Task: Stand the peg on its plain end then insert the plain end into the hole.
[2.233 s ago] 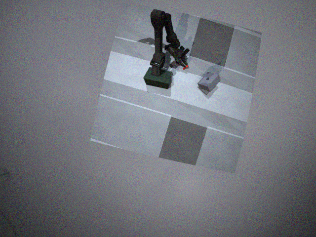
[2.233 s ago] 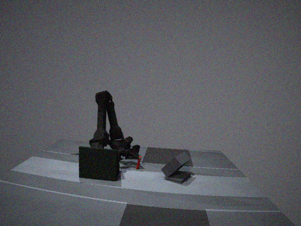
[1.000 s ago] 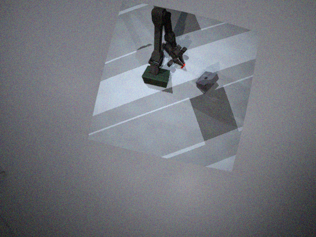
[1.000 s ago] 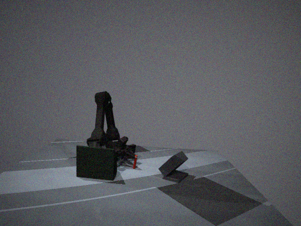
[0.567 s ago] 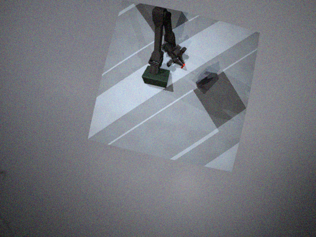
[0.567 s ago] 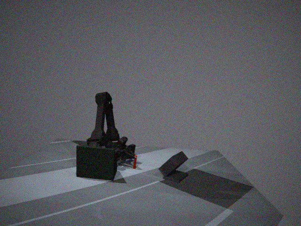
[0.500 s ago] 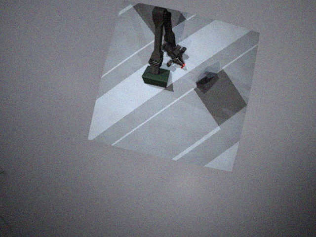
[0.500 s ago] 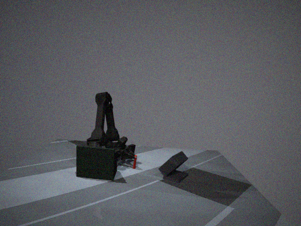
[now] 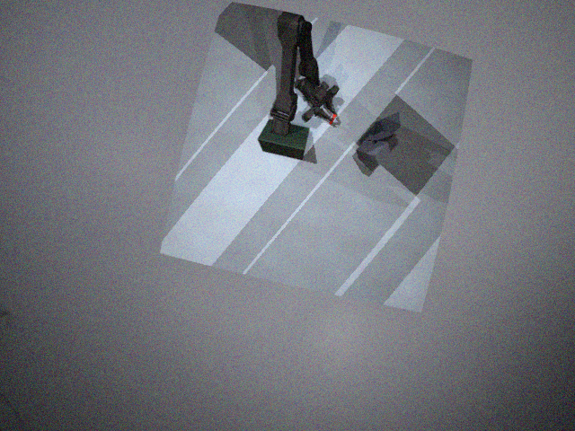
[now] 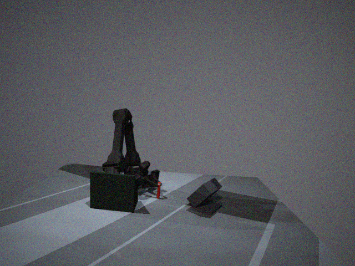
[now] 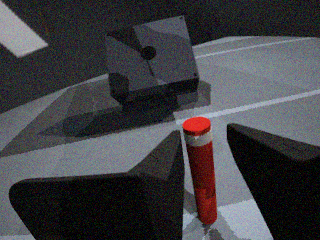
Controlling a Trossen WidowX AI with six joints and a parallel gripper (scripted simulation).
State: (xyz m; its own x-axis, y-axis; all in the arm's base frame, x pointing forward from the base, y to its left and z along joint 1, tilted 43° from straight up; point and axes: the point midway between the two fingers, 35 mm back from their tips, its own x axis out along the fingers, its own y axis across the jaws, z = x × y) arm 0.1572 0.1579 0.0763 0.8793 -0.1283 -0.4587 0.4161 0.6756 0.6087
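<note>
My gripper tip is now 10 mm to the right of the red peg, 10 mm past it and 10 mm above it. Round my gripper tip: grey sloped panel: 220 mm ahead, 50 mm to the right, 10 mm above; dark base plate: 240 mm ahead, 60 mm to the right, 60 mm below.
</note>
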